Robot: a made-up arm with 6 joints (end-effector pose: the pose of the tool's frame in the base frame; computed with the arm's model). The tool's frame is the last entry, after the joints. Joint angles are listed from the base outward.
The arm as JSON. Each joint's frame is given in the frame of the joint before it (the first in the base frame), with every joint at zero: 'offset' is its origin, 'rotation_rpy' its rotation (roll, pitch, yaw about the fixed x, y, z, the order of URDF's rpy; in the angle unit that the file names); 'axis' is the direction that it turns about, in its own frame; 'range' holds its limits. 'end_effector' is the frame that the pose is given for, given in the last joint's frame.
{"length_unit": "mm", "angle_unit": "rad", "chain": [
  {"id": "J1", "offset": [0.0, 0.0, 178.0], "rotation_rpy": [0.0, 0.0, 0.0], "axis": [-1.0, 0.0, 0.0], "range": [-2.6, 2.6]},
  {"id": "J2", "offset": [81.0, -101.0, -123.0], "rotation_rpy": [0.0, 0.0, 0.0], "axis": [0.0, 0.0, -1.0], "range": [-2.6, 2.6]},
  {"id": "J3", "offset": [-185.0, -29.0, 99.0], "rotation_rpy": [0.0, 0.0, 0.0], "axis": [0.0, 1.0, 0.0], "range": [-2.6, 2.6]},
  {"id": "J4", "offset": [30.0, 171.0, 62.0], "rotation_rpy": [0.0, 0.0, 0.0], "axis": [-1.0, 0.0, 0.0], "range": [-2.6, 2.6]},
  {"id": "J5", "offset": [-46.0, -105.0, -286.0], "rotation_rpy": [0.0, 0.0, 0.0], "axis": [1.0, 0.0, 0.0], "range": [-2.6, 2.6]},
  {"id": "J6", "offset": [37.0, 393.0, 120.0], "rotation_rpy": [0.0, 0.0, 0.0], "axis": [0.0, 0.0, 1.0], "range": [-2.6, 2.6]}
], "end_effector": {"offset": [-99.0, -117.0, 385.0], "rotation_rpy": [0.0, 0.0, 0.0]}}
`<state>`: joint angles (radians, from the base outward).
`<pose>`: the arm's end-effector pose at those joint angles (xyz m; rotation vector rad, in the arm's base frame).
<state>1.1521 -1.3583 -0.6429 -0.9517 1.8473 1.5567</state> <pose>0.2648 -0.3090 -0.1014 2.5308 -0.0430 0.6607</pose>
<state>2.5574 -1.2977 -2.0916 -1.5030 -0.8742 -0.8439</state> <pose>-0.5075 0.2479 0.8513 -0.3289 0.5794 0.7369</pose>
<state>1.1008 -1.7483 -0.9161 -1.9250 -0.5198 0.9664</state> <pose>0.1723 -0.0156 0.7839 1.7485 0.8346 1.8387</pose>
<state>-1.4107 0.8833 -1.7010 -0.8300 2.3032 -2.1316</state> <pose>0.2100 -0.1490 -0.4761 2.4722 0.7248 0.7797</pose>
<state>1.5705 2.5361 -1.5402 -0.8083 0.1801 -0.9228</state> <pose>0.6092 -0.1436 0.0049 -0.9539 -2.9644 -0.0143</pose>
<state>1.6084 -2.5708 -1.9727 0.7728 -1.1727 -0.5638</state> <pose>-0.3651 0.0889 0.2390 -0.4504 -0.8313 0.5347</pose>
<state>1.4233 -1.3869 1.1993 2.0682 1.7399 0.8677</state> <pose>-0.1589 0.2445 -0.2176 -1.1791 2.7481 0.7996</pose>
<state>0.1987 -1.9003 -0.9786 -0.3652 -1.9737 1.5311</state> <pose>-0.6366 -0.0237 -0.0420 -1.6498 -1.0405 1.9536</pose>
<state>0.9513 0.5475 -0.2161 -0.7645 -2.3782 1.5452</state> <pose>0.5266 -0.1191 -0.5371 -1.7158 1.6339 -0.0914</pose>
